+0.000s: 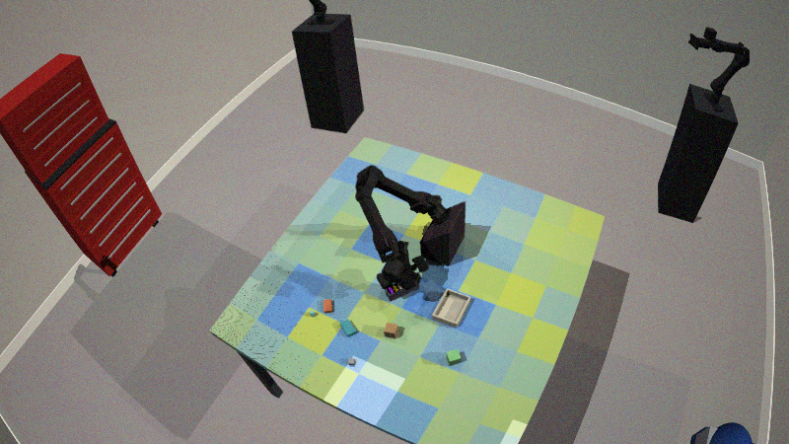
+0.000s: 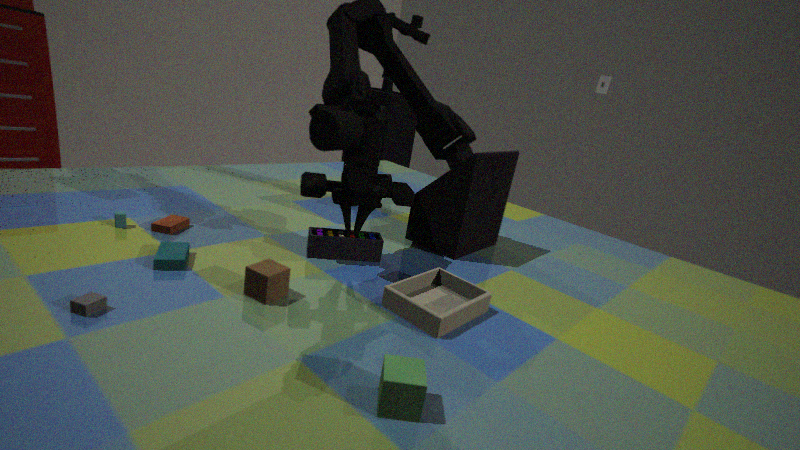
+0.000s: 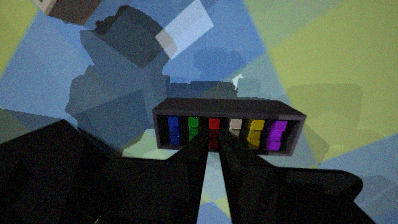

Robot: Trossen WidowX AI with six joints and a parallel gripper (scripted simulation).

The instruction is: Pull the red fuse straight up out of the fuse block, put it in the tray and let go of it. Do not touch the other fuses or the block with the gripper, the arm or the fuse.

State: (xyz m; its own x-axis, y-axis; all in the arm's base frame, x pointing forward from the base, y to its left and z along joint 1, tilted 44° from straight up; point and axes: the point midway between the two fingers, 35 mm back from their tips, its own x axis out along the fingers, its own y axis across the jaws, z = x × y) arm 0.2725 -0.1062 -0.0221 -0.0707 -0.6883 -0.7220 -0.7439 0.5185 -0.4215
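Right now the tray is 3 cm ahead of my gripper tip, 20 cm to the left of it and 3 cm below it. The rest, counted from my gripper tip: red fuse: 1 cm below.
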